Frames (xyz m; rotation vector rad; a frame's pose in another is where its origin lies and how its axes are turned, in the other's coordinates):
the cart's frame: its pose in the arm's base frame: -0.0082 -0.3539 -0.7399 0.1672 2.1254 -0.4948
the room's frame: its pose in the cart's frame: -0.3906 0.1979 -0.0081 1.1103 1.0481 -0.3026
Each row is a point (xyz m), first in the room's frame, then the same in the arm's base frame.
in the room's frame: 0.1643 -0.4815 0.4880
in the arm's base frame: -0.2209 -0.5212 -0.1317
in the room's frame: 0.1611 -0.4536 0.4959
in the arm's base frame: -0.2166 -0.5257 -0.1602
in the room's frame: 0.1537 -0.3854 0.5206
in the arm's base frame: -0.2094 -0.5408 -0.2312
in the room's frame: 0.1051 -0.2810 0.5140
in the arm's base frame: -0.1442 -0.5479 -0.3261
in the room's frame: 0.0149 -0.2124 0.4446
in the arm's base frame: -0.0193 -0.5311 -0.3681
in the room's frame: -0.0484 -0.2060 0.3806
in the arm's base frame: 0.0678 -0.5124 -0.3537
